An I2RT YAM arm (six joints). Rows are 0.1 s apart.
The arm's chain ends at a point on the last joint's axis. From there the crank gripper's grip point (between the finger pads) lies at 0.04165 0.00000 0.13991 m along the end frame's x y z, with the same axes.
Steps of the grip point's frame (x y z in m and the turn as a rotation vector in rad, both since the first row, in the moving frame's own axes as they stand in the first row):
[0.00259 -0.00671 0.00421 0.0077 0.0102 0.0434]
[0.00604 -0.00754 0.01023 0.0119 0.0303 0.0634]
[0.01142 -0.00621 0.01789 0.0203 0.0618 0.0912]
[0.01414 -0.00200 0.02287 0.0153 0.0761 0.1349]
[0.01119 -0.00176 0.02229 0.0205 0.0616 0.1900]
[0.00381 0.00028 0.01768 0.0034 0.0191 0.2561]
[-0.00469 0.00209 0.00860 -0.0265 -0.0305 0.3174]
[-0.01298 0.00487 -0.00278 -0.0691 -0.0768 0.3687]
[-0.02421 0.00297 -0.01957 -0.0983 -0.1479 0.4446]
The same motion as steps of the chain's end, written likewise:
[0.00118 -0.00747 0.00464 0.0077 0.0102 0.0434]
[0.00185 -0.00866 0.01155 0.0119 0.0303 0.0634]
[0.00291 -0.00759 0.02072 0.0203 0.0618 0.0912]
[0.00389 -0.00620 0.02640 0.0153 0.0761 0.1349]
[0.00319 -0.00761 0.02505 0.0205 0.0616 0.1900]
[0.00247 -0.01014 0.01847 0.0034 0.0191 0.2561]
[0.00219 -0.01390 0.00764 -0.0265 -0.0305 0.3174]
[0.00218 -0.01770 -0.00464 -0.0691 -0.0768 0.3687]
[0.00319 -0.02387 -0.02244 -0.0983 -0.1479 0.4446]

